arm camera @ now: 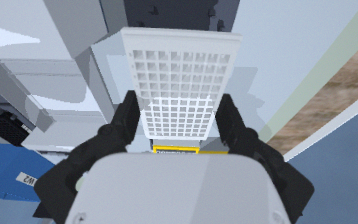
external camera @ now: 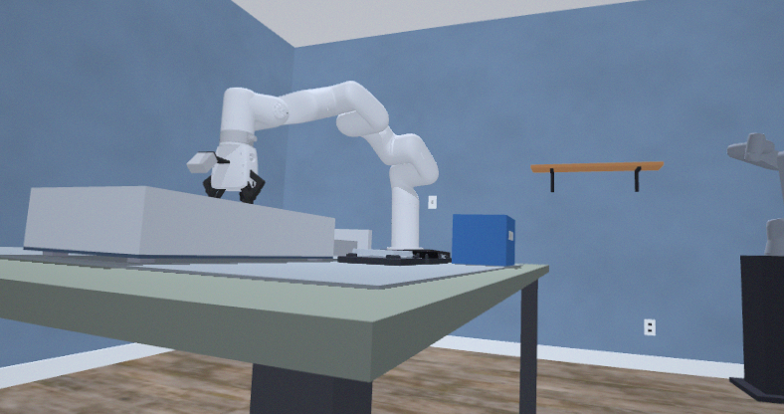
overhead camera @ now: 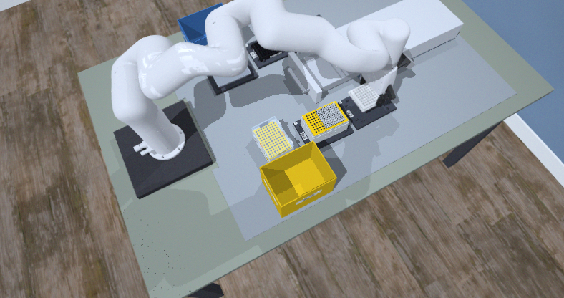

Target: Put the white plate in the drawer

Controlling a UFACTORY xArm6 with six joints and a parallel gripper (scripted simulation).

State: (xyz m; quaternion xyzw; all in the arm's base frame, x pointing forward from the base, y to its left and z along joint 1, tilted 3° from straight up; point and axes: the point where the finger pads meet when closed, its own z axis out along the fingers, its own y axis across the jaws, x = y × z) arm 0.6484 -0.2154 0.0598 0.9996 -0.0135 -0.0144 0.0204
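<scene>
Now: the drawer 20 mm behind my hand, 190 mm to the left of it and 70 mm below it. The rest, counted from my hand: white plate 10 mm below; then cooler CD 120 mm ahead, 190 mm to the left, 60 mm below; then yellow tip rack 180 mm behind, 40 mm below.
</scene>
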